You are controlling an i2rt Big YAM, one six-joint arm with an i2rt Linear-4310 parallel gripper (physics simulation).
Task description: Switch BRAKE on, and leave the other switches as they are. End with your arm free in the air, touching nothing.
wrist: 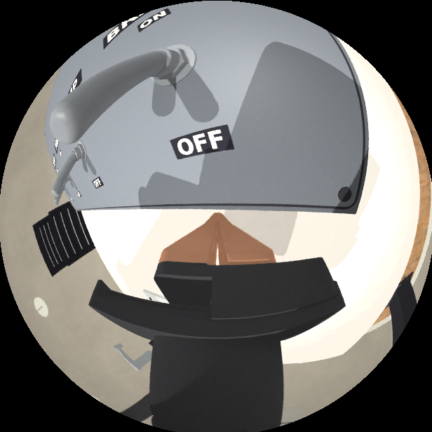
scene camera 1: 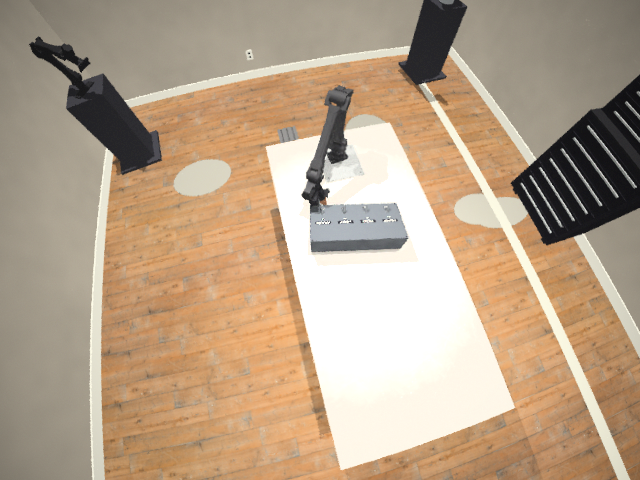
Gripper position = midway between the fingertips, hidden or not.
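Note:
A grey switch box [scene camera 1: 355, 229] is visible; the wrist view shows the box [wrist: 245, 115] as well. My gripper [wrist: 217, 218] is likewise in sight.

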